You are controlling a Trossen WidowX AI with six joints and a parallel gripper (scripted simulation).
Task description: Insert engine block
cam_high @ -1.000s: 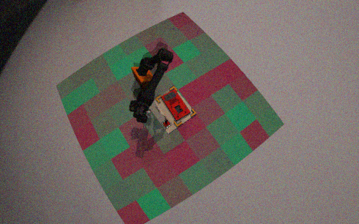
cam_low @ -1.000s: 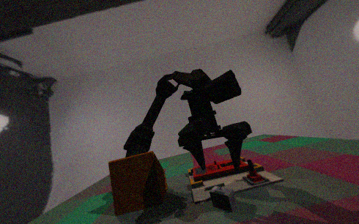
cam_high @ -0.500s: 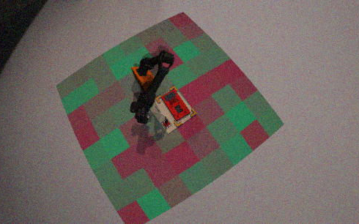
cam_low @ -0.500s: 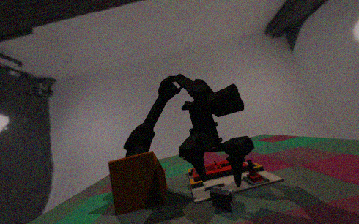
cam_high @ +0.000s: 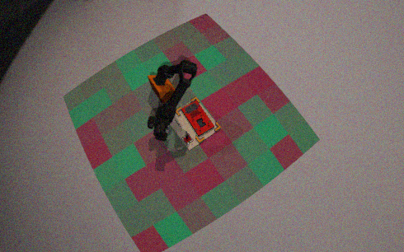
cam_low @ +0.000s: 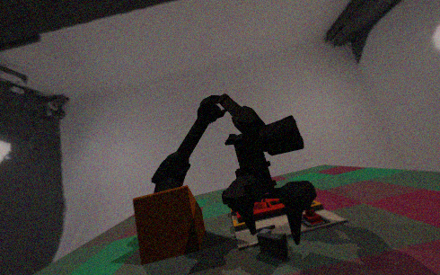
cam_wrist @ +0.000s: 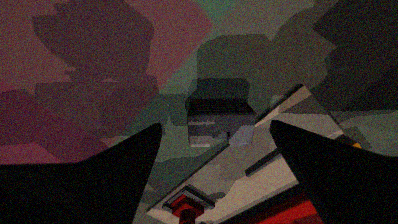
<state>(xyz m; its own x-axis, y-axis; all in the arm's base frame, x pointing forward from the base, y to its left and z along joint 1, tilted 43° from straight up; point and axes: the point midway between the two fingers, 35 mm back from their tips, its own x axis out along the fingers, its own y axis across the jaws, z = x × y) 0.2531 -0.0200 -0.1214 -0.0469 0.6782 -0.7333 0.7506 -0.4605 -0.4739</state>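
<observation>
My gripper tip is now right at the engine block.
</observation>
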